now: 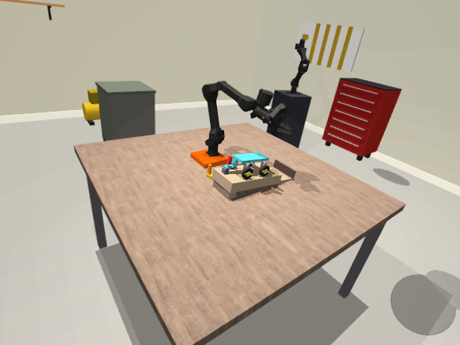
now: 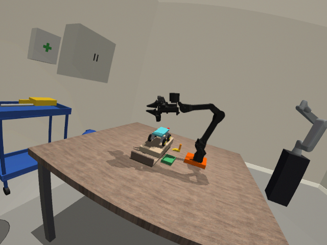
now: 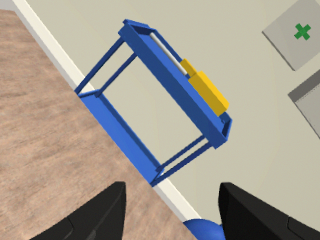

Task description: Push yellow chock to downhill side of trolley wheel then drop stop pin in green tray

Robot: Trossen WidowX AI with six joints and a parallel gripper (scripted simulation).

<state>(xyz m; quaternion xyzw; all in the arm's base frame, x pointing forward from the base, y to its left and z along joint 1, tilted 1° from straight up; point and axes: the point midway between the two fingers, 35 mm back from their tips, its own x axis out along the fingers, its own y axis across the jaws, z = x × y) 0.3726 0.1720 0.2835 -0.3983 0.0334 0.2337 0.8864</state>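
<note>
The red-headed stop pin is 250 mm to the right of my gripper tip, 170 mm below it and 90 mm behind it. Round my gripper tip: tan ramp (260 mm below, 130 mm to the right, 90 mm behind); trolley (190 mm below, 140 mm to the right, 90 mm behind); raised lip (280 mm below, 140 mm to the left, 130 mm behind).
</note>
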